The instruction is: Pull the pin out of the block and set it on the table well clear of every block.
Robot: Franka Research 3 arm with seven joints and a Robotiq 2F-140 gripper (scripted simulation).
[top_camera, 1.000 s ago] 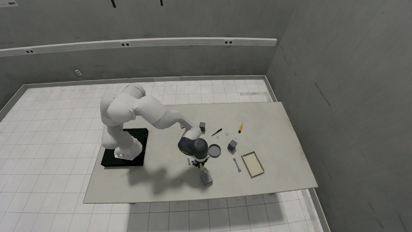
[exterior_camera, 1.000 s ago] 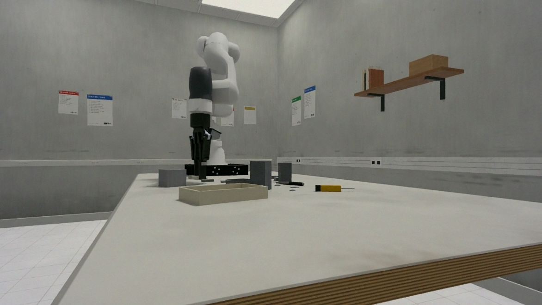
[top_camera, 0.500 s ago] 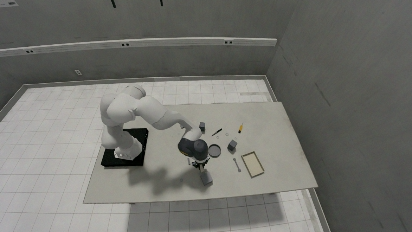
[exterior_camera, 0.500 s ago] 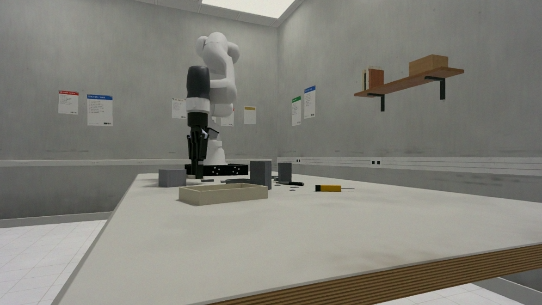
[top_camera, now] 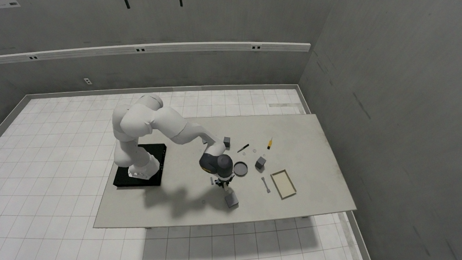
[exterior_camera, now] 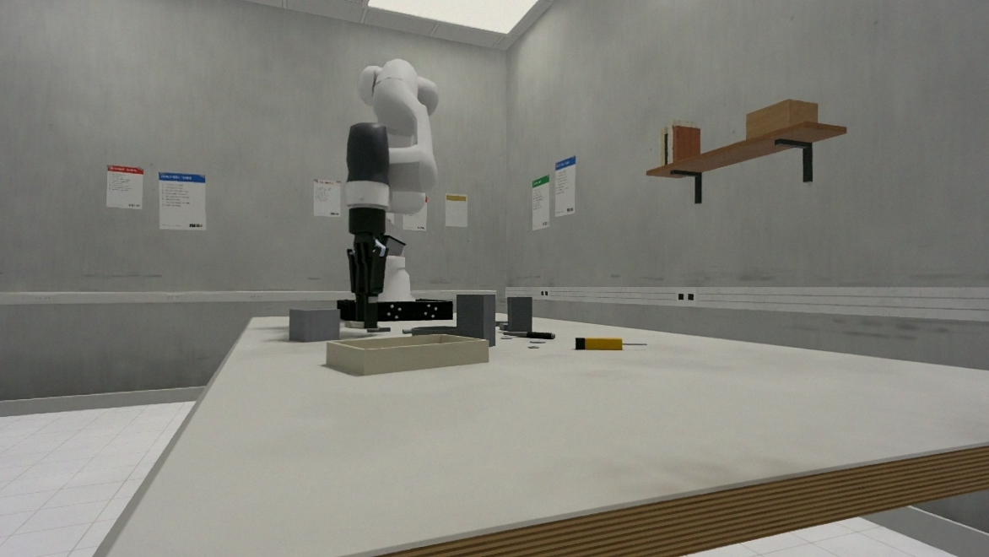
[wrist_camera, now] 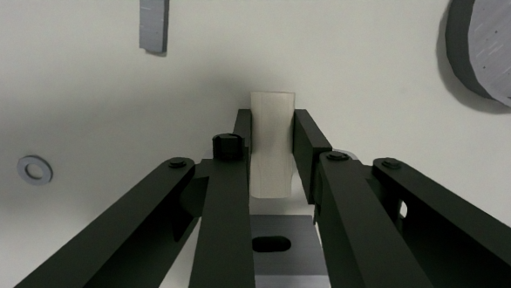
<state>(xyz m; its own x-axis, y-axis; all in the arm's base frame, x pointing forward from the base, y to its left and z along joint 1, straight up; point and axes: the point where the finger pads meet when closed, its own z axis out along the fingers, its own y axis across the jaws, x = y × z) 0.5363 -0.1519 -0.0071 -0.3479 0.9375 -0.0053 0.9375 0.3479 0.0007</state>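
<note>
The flat grey bar lies 9 cm behind my hand, 5 cm below it and 4 cm to the left of it. The rest, counted from my hand: wrench 30 cm ahead, 5 cm below, 1 cm to the right; short rod 11 cm to the left, 5 cm below, 3 cm behind; round dish 13 cm ahead, 12 cm to the left, 4 cm below.
</note>
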